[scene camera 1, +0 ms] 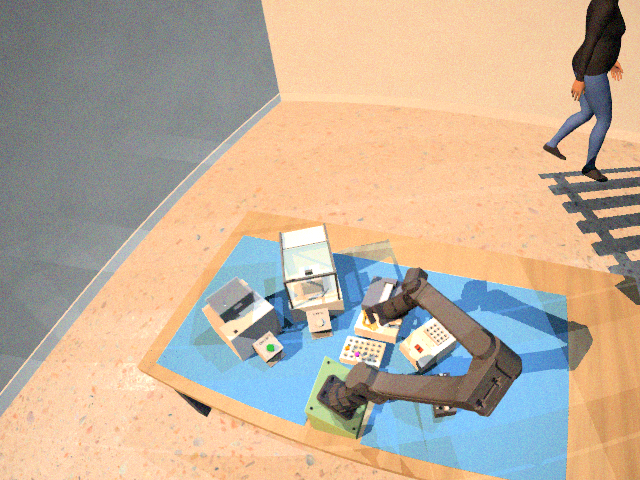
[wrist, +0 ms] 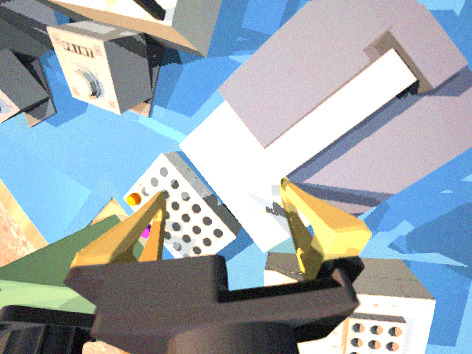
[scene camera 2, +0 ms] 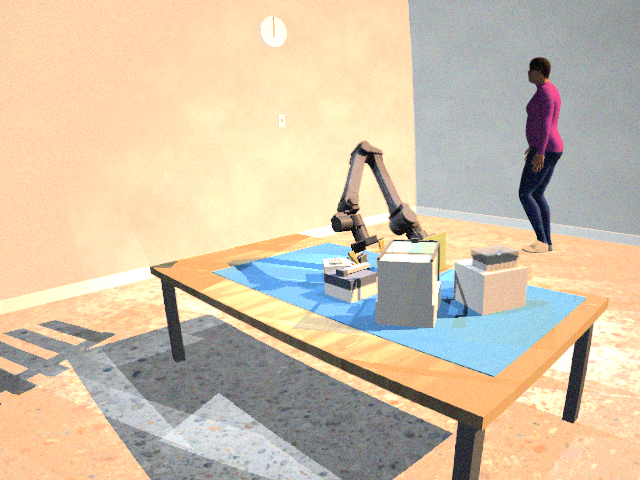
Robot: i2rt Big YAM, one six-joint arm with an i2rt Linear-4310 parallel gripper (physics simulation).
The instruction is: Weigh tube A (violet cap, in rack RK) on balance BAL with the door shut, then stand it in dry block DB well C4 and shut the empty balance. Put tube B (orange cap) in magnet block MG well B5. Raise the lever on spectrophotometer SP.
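My gripper point(scene camera 1: 371, 320) point(scene camera 2: 369, 254) point(wrist: 222, 190) is open and empty, above the white base of a grey-topped instrument point(scene camera 1: 379, 294) point(wrist: 300, 85), apparently the spectrophotometer; its lever is not clearly distinguishable. The white rack point(scene camera 1: 379, 356) point(wrist: 170, 160) is beside it. The violet cap point(scene camera 1: 356, 354) point(wrist: 146, 232) shows in the rack, partly behind the left finger in the wrist view. The orange cap point(scene camera 1: 347, 347) point(wrist: 133, 199) is near the rack's corner. The glass-walled balance point(scene camera 1: 309, 258) point(scene camera 2: 406, 291) stands behind; its door state is unclear. The dry block appears to be the white box point(scene camera 1: 421, 351) point(wrist: 415, 310). The magnet block may be the dark piece point(scene camera 1: 444, 409), mostly hidden.
The PRINT box point(scene camera 1: 318, 321) point(wrist: 87, 70) is in front of the balance. A box-shaped instrument point(scene camera 1: 240, 315) point(scene camera 2: 488, 289) and START button box point(scene camera 1: 268, 347) stand left in scene camera 1. The green arm base point(scene camera 1: 323, 377) is beside the rack. The arm crosses above the dry block.
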